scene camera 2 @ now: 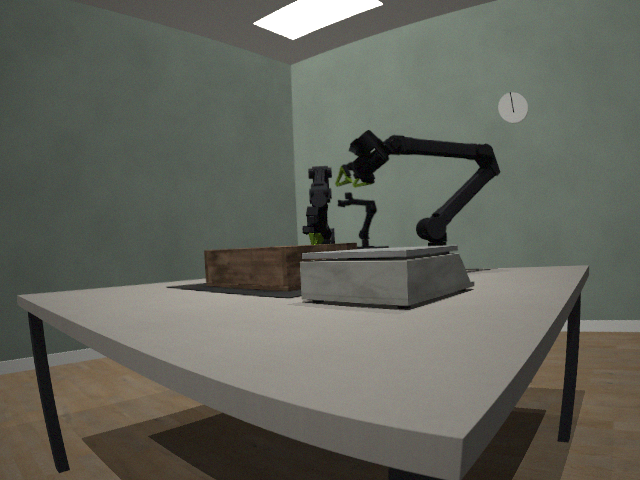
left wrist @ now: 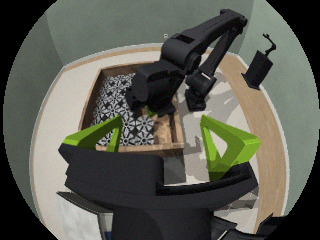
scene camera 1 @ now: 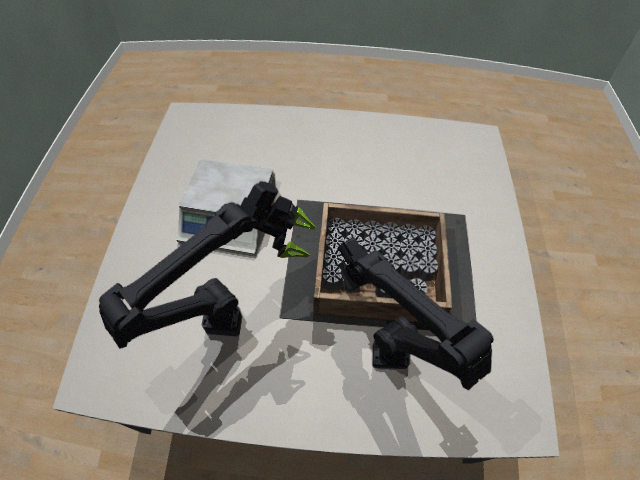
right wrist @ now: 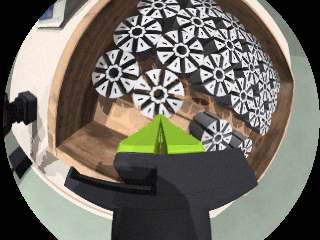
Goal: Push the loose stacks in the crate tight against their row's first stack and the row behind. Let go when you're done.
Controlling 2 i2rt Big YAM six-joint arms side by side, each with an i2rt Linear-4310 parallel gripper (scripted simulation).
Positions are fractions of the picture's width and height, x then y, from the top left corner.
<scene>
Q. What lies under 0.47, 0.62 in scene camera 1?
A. A dark mat.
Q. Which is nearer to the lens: the wooden crate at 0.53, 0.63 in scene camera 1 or the scale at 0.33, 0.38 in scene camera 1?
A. The wooden crate.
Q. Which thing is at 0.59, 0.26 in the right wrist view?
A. A stack.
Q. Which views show the wooden crate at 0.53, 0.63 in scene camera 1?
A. Scene camera 2, the left wrist view, scene camera 1 and the right wrist view: all of them.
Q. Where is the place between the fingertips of my left gripper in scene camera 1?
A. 0.49, 0.50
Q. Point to a stack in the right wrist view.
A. At 0.38, 0.25
</scene>
